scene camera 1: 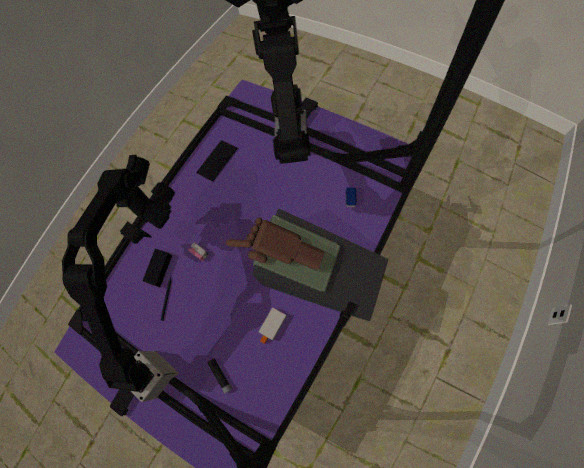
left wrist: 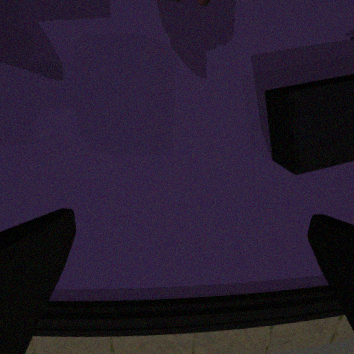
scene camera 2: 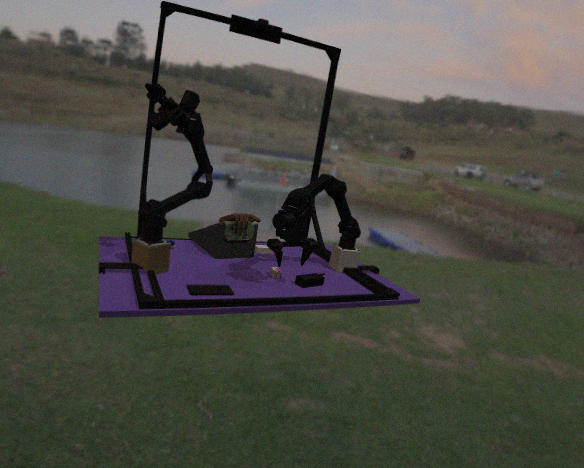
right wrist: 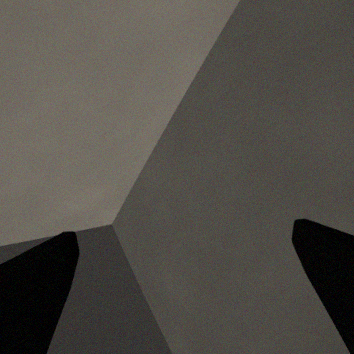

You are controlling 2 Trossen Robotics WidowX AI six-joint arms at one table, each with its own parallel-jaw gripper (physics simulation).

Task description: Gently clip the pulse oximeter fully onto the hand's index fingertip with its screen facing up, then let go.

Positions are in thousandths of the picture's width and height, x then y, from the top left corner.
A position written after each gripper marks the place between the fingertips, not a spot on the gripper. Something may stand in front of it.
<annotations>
left gripper: scene camera 1 273, 480; left wrist 549, 631; scene camera 2 497, 569; not seen in the right wrist view (out of frame)
</annotations>
